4 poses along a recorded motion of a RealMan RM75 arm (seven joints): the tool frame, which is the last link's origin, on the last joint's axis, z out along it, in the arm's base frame.
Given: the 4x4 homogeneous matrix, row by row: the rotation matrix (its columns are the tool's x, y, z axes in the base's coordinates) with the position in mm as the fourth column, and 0 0 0 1 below. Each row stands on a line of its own.
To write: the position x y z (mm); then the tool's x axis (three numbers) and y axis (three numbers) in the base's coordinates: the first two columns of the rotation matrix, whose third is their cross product. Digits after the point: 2 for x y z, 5 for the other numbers. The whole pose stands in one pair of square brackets.
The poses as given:
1:
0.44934, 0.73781, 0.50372, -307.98
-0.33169, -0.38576, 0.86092, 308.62
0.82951, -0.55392, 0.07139, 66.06
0, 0, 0, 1
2:
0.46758, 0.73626, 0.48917, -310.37
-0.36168, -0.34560, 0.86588, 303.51
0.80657, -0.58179, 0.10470, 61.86
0, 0, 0, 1
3:
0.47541, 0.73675, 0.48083, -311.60
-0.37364, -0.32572, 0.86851, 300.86
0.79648, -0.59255, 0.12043, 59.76
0, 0, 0, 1
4:
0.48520, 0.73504, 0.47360, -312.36
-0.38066, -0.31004, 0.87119, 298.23
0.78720, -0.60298, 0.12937, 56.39
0, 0, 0, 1
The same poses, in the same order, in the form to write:
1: [-307.98, 308.62, 66.06, 0.44934, -0.33169, 0.82951, 0.73781, -0.38576, -0.55392]
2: [-310.37, 303.51, 61.86, 0.46758, -0.36168, 0.80657, 0.73626, -0.34560, -0.58179]
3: [-311.60, 300.86, 59.76, 0.47541, -0.37364, 0.79648, 0.73675, -0.32572, -0.59255]
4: [-312.36, 298.23, 56.39, 0.48520, -0.38066, 0.78720, 0.73504, -0.31004, -0.60298]
